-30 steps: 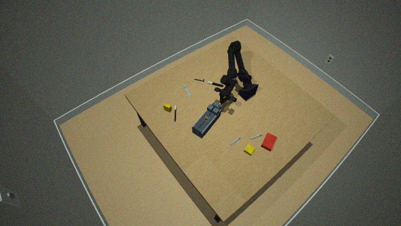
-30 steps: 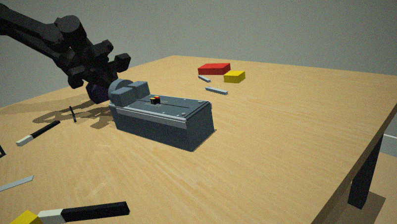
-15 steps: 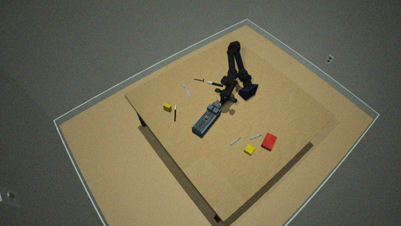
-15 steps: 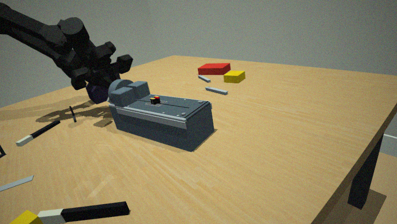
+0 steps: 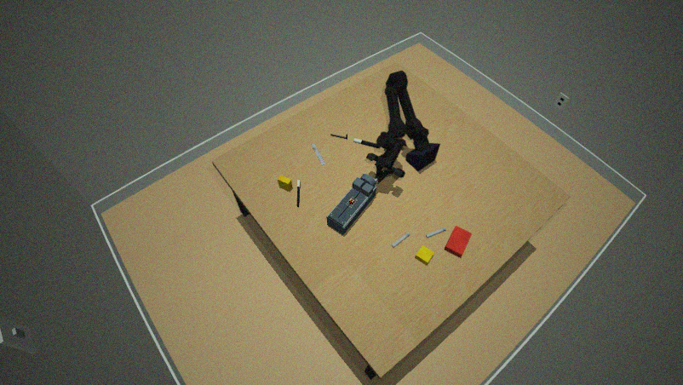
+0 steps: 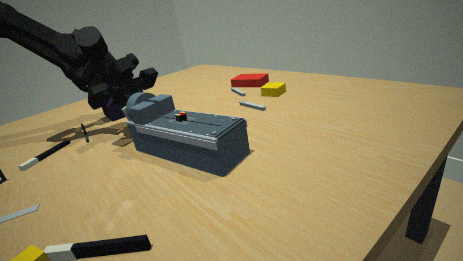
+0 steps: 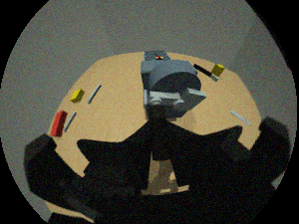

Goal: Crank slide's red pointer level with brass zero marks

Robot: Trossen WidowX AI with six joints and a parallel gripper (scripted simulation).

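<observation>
The red pointer lies 17 cm ahead of my gripper tip, 4 cm to the left of it and 1 cm above it. Round my gripper tip: red block: 16 cm behind, 42 cm to the left, 6 cm below; dark crank handle: 2 cm behind, 1 cm to the right, 3 cm above; grey bar: 13 cm ahead, 33 cm to the right, 7 cm below.
</observation>
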